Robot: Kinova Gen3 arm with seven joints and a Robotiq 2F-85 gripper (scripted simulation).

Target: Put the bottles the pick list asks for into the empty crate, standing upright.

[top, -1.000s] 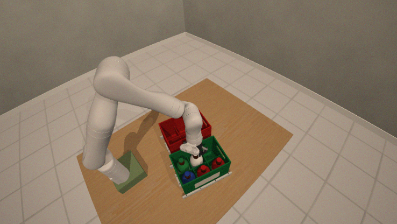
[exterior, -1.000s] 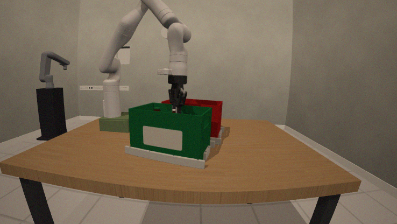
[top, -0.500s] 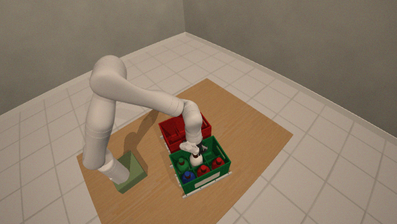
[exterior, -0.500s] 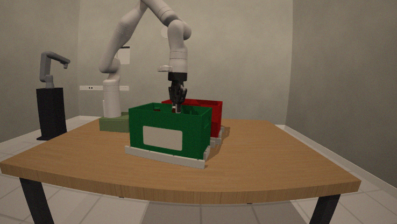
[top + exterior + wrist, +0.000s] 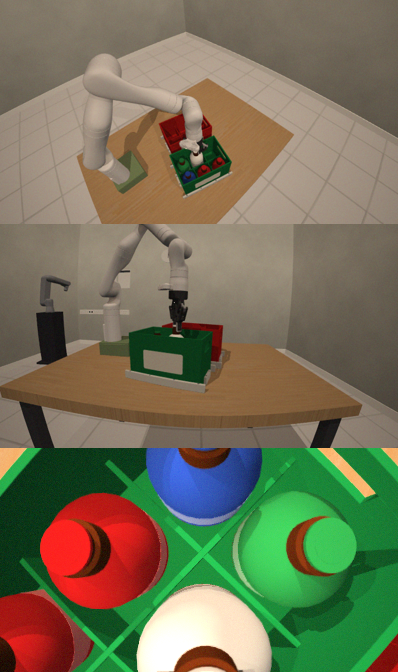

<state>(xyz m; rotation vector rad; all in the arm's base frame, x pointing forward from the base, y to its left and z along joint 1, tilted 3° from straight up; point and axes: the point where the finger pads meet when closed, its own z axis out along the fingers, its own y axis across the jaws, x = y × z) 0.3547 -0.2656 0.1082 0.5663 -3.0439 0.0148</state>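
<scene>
Right now my hand is 7 cm above the white-labelled bottle. Round my hand: green crate: 2 cm behind, 4 cm to the right, 11 cm below; red-label bottle: 4 cm behind, 8 cm to the right, 10 cm below; green-label bottle: 8 cm behind, 3 cm to the left, 10 cm below.
</scene>
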